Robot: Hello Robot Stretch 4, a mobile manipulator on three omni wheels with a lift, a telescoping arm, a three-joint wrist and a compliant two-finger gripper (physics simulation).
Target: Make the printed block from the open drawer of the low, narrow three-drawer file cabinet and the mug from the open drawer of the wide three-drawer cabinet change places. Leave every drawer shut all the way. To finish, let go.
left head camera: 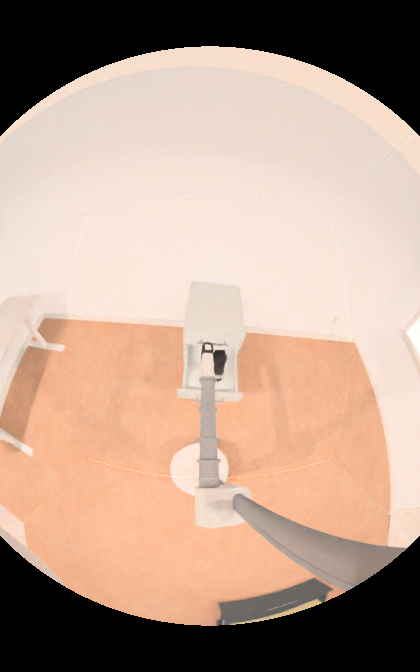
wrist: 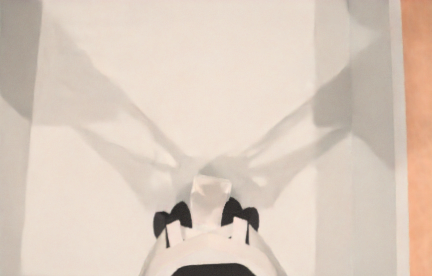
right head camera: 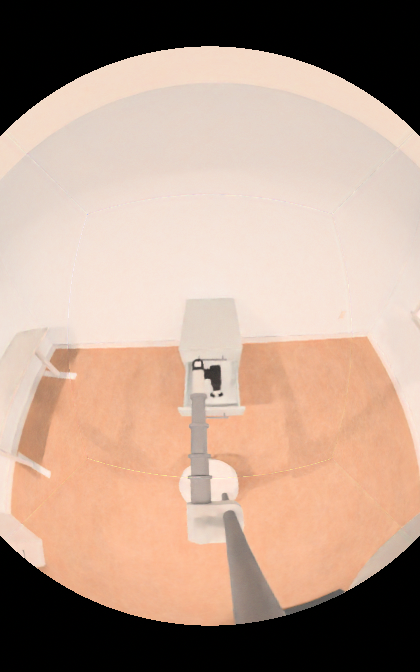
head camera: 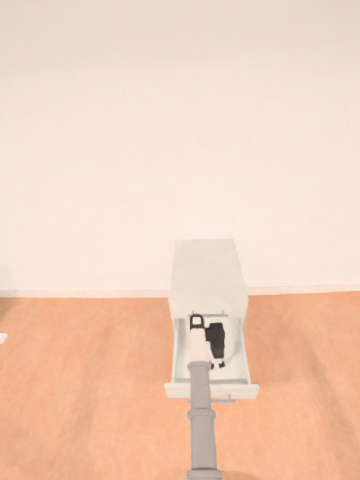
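The low, narrow file cabinet (head camera: 206, 270) (left head camera: 215, 305) (right head camera: 210, 320) stands against the wall with its top drawer (head camera: 172, 390) (left head camera: 185, 394) (right head camera: 185, 411) (wrist: 400, 150) pulled out. The printed block (wrist: 211, 194), small and whitish, is upright between the fingertips in the wrist view. My gripper (head camera: 217, 364) (left head camera: 218, 378) (right head camera: 216, 394) (wrist: 206, 216) points down inside the drawer and is shut on the block, with a black fingertip against each side. Whether the block touches the drawer floor is hard to tell. The mug does not show, and I cannot identify the wide cabinet for certain.
My arm (head camera: 202, 435) (left head camera: 208, 425) (right head camera: 199, 440) reaches over the drawer front. A white table (left head camera: 15, 320) (right head camera: 20, 355) stands at the left. A dark-topped piece of furniture (left head camera: 275, 602) is near the bottom edge. A pale box-like piece (right head camera: 27, 545) shows at the lower left.
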